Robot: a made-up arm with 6 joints. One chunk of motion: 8 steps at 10 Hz.
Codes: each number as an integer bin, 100 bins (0 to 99) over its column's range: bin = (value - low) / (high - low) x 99, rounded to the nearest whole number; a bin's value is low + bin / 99 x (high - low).
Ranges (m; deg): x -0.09..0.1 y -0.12..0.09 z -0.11..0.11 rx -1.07..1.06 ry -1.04..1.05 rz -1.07..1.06
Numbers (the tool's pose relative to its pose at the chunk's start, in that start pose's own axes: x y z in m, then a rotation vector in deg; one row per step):
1: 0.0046 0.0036 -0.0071 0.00 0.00 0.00
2: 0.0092 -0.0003 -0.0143 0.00 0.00 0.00
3: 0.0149 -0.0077 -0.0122 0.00 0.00 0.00
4: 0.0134 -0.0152 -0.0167 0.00 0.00 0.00
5: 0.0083 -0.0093 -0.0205 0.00 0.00 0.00
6: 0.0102 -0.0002 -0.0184 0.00 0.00 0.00
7: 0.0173 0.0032 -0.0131 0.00 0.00 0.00
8: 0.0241 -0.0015 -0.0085 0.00 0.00 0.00
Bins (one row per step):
1: 49 58 46 50 49 50
2: 52 56 43 50 49 50
3: 55 53 44 50 49 50
4: 54 49 42 50 49 50
5: 51 52 40 50 49 50
6: 52 56 41 50 49 50
7: 56 58 44 50 49 50
8: 59 56 46 50 49 50

